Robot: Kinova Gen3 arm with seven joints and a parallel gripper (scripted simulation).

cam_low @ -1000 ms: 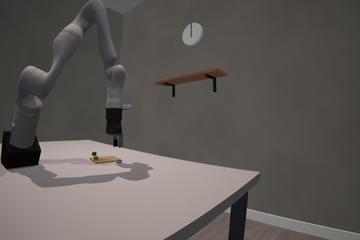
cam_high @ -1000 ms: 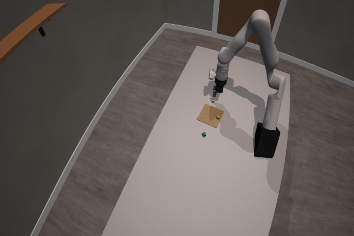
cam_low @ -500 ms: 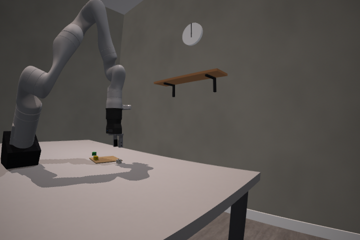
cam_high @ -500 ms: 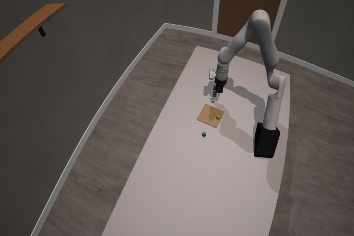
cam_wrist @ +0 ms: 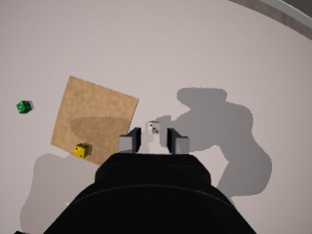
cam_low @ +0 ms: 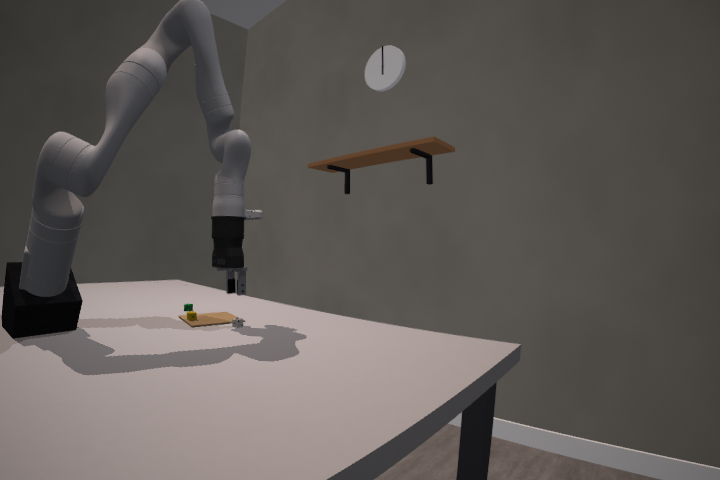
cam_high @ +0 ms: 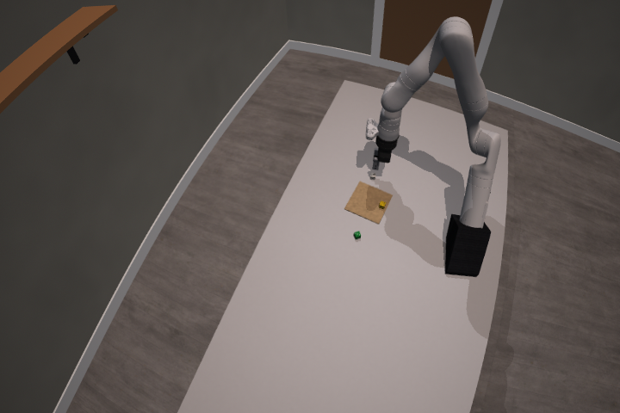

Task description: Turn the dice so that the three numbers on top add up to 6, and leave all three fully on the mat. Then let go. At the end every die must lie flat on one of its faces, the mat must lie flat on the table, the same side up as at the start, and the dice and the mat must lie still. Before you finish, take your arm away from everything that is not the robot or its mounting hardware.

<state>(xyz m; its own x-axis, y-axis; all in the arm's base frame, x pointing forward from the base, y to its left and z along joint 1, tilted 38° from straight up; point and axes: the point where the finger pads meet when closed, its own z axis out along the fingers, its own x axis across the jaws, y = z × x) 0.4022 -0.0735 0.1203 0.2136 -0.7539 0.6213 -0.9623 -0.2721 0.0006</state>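
Now: hand 9 cm above the white die. Also, from my hand: green die 2 cm behind, 27 cm to the left, 9 cm below; then yellow die 7 cm behind, 12 cm to the left, 8 cm below; then tan mat 2 cm behind, 12 cm to the left, 10 cm below.
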